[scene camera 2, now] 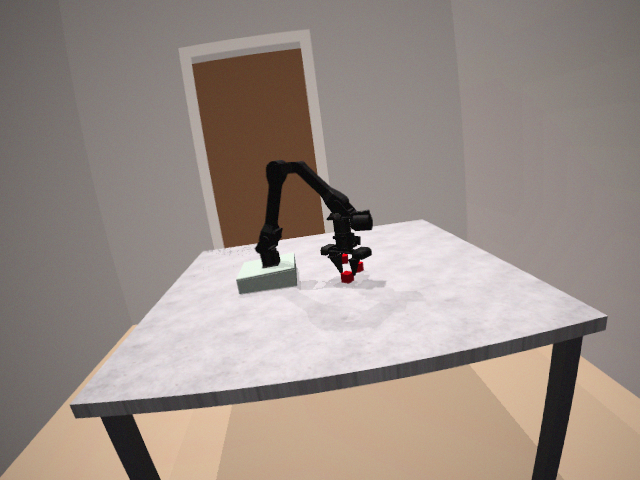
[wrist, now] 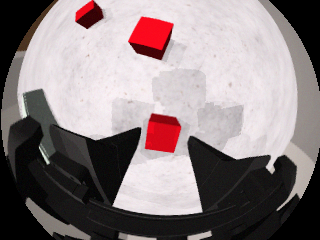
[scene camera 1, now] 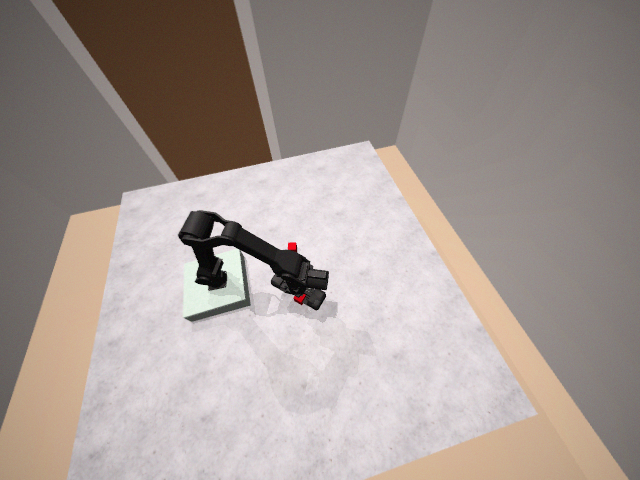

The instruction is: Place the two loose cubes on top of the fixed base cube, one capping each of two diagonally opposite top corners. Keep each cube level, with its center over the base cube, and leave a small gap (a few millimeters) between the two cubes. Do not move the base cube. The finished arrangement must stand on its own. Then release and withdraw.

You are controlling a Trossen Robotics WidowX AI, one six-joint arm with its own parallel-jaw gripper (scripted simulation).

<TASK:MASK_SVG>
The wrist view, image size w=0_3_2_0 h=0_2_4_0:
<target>my gripper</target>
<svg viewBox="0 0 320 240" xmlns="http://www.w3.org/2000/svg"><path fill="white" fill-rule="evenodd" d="M52 235L56 240L80 240L73 236L59 235L56 232L53 232ZM8 132L9 163L17 185L43 211L91 236L89 240L121 240L117 237L119 233L156 240L188 240L187 236L212 231L212 236L201 240L268 240L300 201L295 193L277 211L296 183L297 165L287 155L277 157L272 173L265 167L271 155L236 160L189 136L189 160L203 212L167 216L124 211L112 204L143 128L93 140L51 124L48 132L56 152L48 157L49 164L40 152L43 129L39 121L25 116L15 121Z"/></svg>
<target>cube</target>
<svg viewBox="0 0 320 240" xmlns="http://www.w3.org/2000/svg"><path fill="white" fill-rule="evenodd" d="M151 113L147 125L147 135L145 135L145 139L147 139L145 148L153 149L153 151L175 152L181 131L179 121L177 121L176 117L153 115Z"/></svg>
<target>cube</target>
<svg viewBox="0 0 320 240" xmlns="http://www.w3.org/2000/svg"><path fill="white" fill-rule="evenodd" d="M140 17L140 20L137 21L139 24L133 29L128 43L135 49L137 55L140 53L140 55L151 56L152 59L159 59L161 61L165 51L167 51L169 40L171 40L173 24L157 19L148 19L148 17L144 16Z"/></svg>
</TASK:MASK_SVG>
